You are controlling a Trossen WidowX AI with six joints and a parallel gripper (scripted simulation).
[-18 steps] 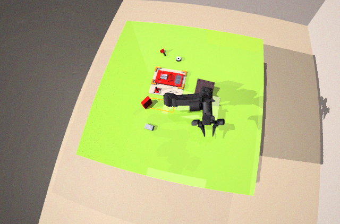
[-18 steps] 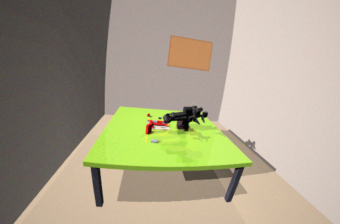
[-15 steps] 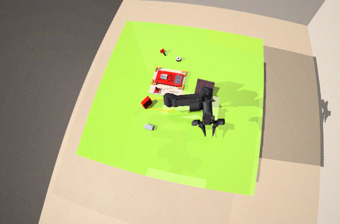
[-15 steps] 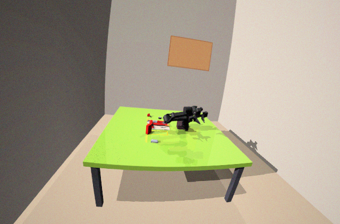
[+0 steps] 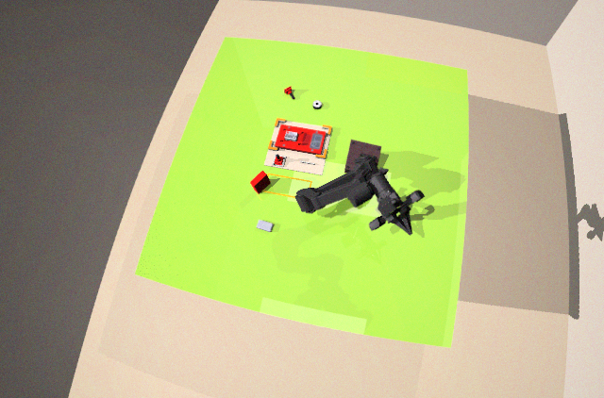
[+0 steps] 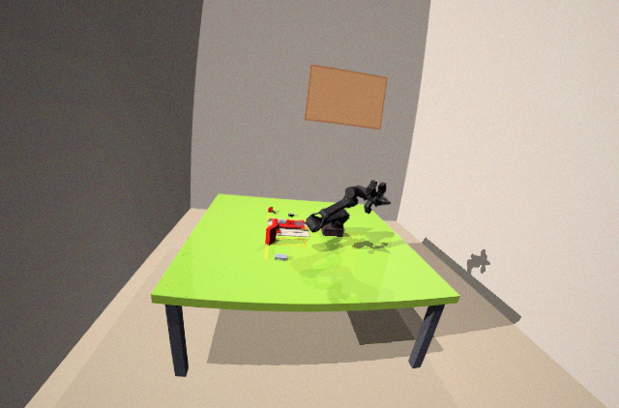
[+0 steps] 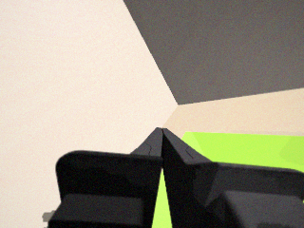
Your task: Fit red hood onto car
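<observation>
Right now the red hood is 570 mm ahead of my gripper tip, 280 mm below it and 140 mm to the right of it. The rest, counted from my gripper tip: wheel: 580 mm to the right, 450 mm ahead, 320 mm below.
</observation>
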